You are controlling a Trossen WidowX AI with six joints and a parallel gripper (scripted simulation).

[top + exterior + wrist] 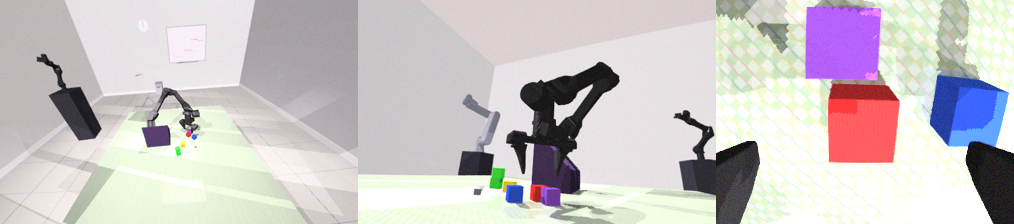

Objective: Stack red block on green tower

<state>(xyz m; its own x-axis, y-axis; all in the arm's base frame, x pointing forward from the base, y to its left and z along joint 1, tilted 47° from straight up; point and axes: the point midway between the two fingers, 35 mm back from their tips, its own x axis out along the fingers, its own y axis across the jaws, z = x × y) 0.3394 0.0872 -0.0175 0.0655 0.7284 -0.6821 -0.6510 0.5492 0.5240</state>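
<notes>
The red block is 4 cm below my gripper tip. The rest, counted from my gripper tip: purple block: 2 cm ahead, 3 cm to the left, 4 cm below; then blue block: 5 cm ahead, 5 cm to the right, 4 cm below; then yellow block: 8 cm behind, 12 cm to the right, 4 cm below.
</notes>
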